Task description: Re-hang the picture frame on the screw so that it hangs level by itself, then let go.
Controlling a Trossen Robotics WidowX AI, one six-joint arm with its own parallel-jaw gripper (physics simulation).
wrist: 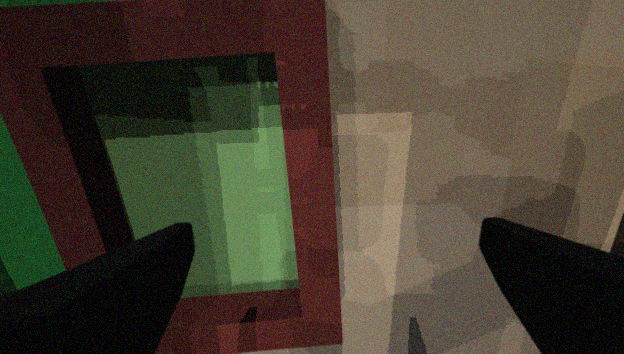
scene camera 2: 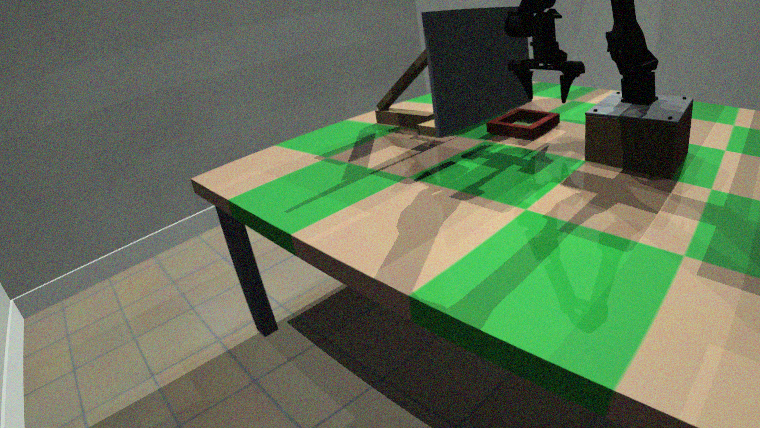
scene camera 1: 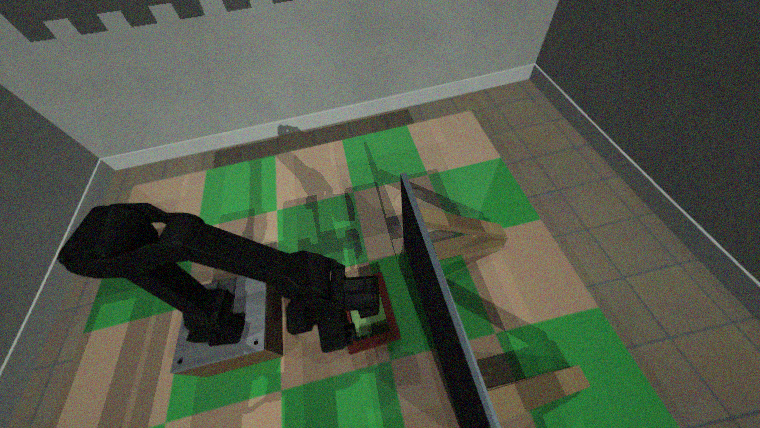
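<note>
The red picture frame lies flat on the table between the robot's base and the upright dark panel. It is apart from the panel. My gripper is open and empty, pointing down a little above the frame. In the wrist view the frame's near-side bar runs between the two spread fingers, with one fingertip over the frame's opening and the other over the table. In scene camera 1 the arm hides the fingertips and part of the frame. I cannot make out the screw in any view.
Wooden supports stand behind the panel, on the side away from the arm. The robot's base block stands on the other side of the frame. Shadows cross the green and tan checkered table.
</note>
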